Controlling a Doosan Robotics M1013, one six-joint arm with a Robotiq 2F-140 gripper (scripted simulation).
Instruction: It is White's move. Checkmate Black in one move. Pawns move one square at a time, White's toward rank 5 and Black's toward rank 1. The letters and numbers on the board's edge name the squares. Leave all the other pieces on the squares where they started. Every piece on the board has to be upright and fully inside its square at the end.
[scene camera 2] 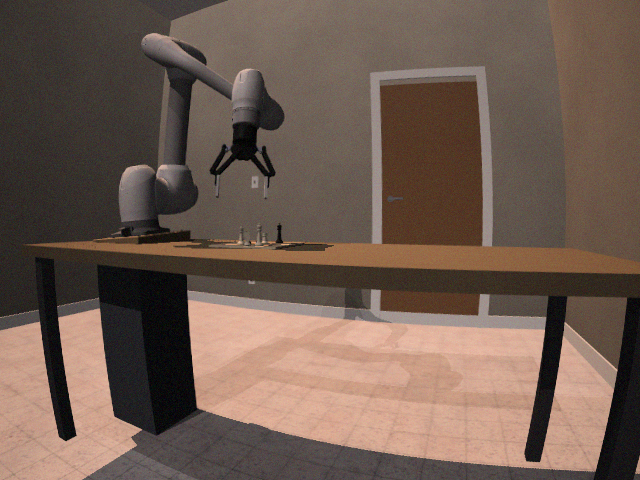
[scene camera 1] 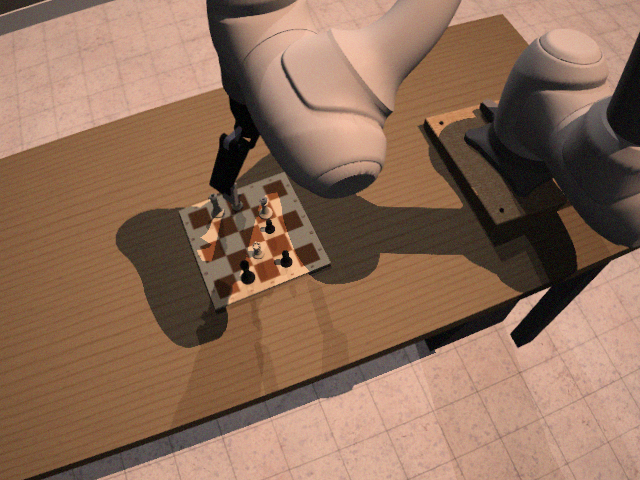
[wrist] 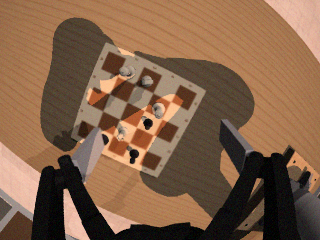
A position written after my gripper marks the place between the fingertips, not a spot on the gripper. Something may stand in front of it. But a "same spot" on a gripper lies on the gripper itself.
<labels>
My gripper shows in scene camera 2, in scene camera 1 point(259, 169) and in the wrist view. One and the same spot on my gripper: point(wrist: 279, 209) is point(scene camera 2: 221, 156).
</labels>
